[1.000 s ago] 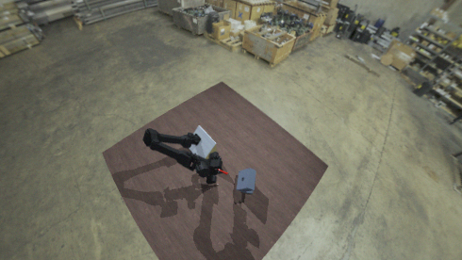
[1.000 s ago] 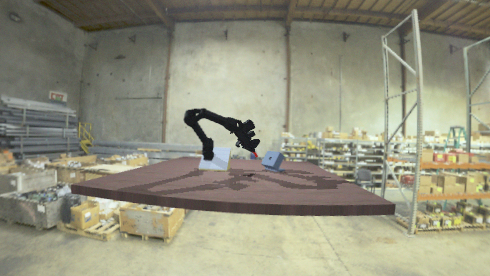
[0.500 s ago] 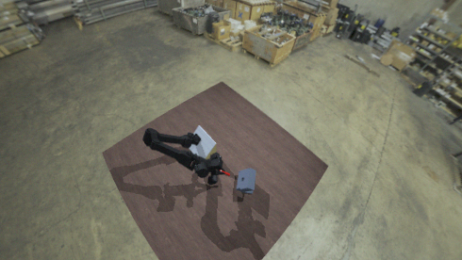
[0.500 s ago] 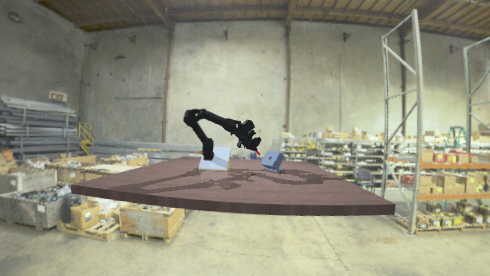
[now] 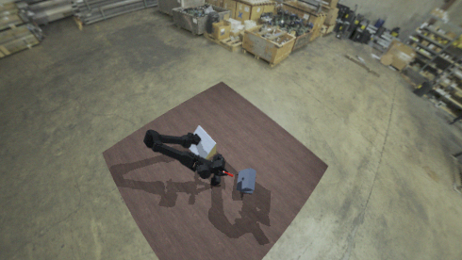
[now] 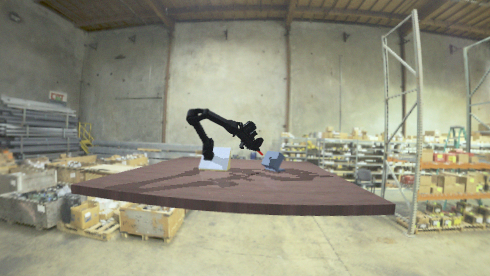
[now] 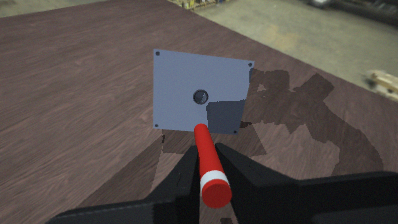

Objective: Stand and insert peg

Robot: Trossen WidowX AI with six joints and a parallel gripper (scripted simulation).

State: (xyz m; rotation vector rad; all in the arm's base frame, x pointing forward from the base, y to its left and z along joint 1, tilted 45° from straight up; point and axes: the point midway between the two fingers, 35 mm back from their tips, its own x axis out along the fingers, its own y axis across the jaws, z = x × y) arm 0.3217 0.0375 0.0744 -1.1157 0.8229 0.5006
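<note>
My gripper tip is now 10 cm short of the sloped panel, 8 cm to the right of it and 7 cm above it. From my gripper tip the other things lie so: peg 1 cm to the right, 1 cm behind, 1 cm above.
</note>
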